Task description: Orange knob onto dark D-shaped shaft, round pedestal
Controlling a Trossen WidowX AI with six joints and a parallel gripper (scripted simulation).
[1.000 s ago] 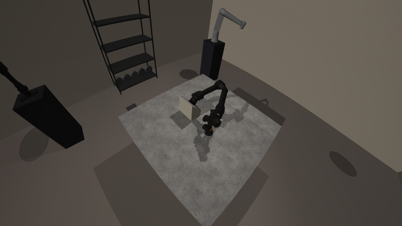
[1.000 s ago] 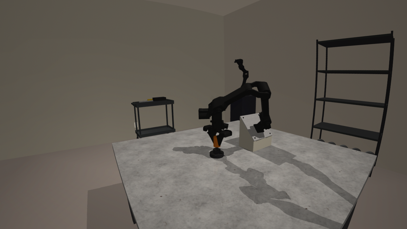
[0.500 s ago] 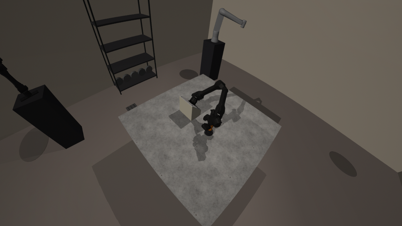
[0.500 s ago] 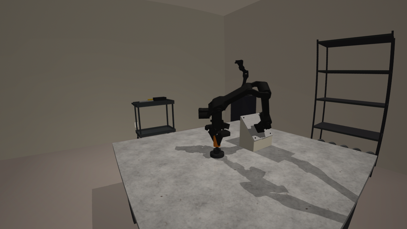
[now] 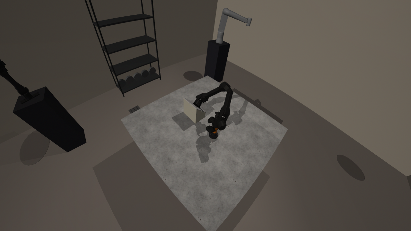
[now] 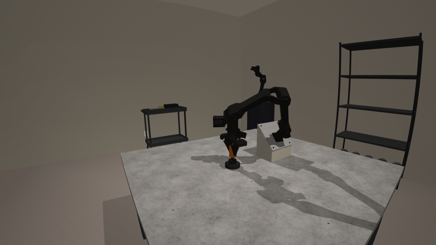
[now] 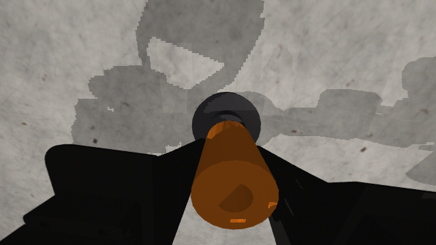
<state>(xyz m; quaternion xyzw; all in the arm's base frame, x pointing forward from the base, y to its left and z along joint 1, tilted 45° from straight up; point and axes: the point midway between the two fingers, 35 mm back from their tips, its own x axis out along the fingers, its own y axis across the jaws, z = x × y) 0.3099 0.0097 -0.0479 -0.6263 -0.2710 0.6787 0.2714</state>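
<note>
My gripper tip is now 20 mm below the orange knob. The rest, counted from my gripper tip: dark round pedestal: 40 mm below.
</note>
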